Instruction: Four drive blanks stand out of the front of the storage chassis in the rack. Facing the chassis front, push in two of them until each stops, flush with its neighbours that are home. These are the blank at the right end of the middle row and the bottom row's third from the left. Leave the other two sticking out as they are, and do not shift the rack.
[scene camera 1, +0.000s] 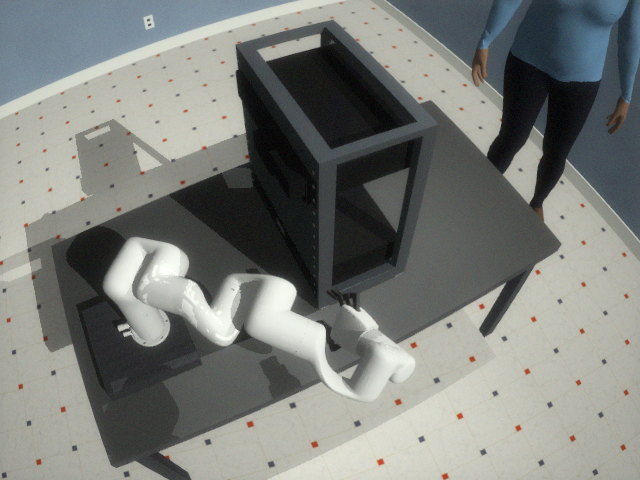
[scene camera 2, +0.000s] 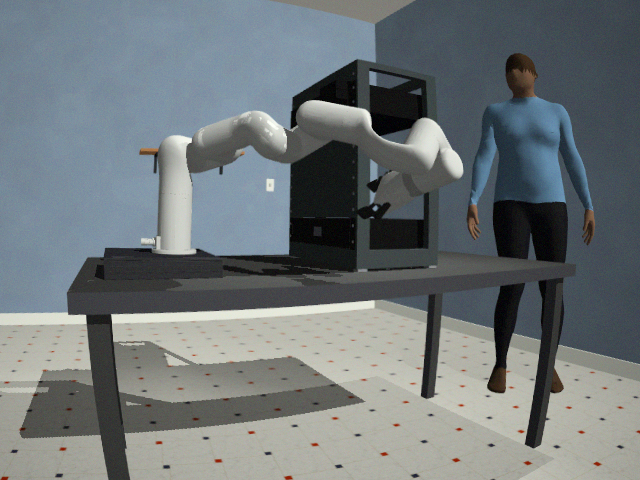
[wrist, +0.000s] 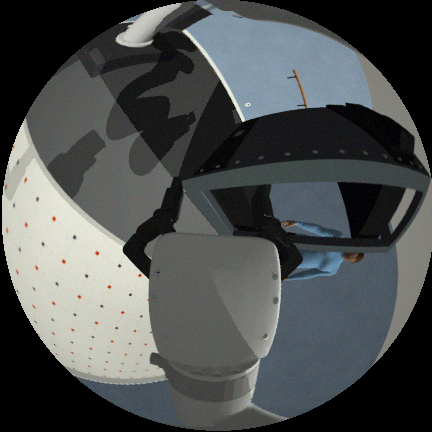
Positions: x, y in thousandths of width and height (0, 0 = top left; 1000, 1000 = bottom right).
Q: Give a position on a rack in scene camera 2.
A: At 520, 378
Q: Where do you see my gripper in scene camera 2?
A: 571, 420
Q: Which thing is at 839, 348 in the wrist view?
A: A rack.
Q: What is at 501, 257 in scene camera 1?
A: A rack.
